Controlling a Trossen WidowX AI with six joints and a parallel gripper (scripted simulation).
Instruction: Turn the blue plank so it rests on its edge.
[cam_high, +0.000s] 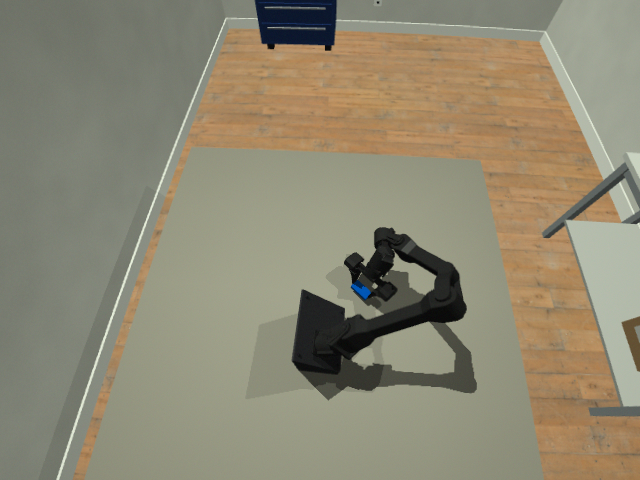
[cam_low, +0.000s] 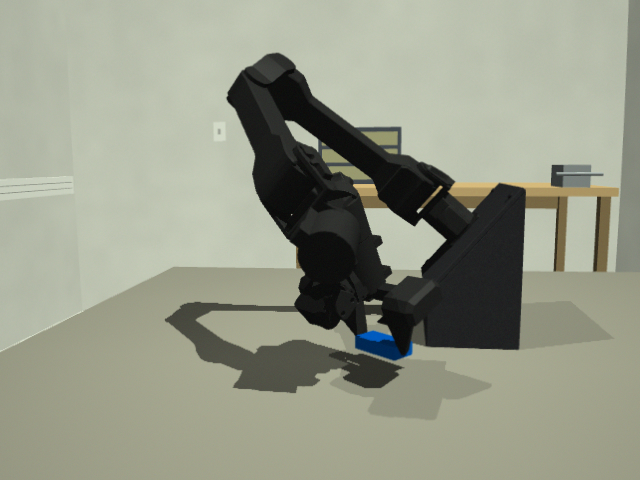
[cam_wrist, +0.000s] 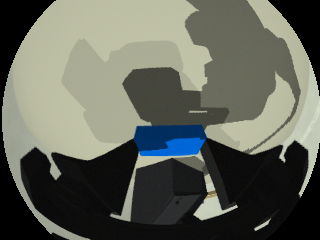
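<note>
The blue plank lies 1 cm behind my hand, 1 cm to the left of it and 3 cm below it.
</note>
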